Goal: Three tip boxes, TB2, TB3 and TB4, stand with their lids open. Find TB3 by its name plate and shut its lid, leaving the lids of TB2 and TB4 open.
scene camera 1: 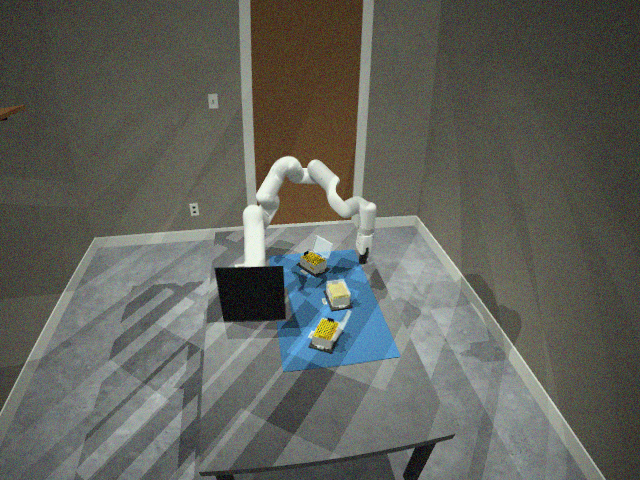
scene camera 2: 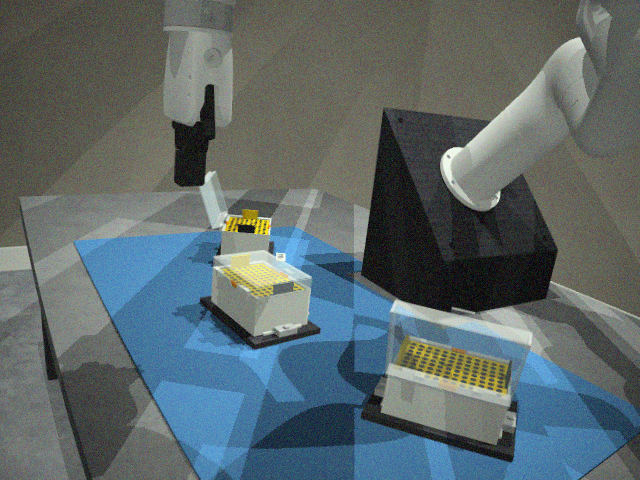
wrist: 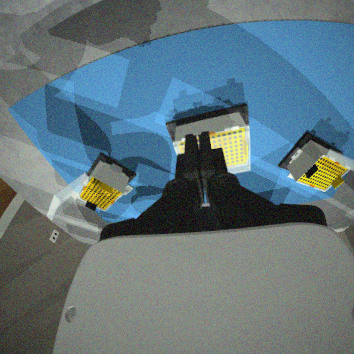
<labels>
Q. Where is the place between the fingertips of my gripper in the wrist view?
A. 200,149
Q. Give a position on a tip box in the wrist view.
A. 236,116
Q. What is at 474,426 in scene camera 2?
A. A tip box.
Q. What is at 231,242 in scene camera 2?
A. A tip box.
</labels>
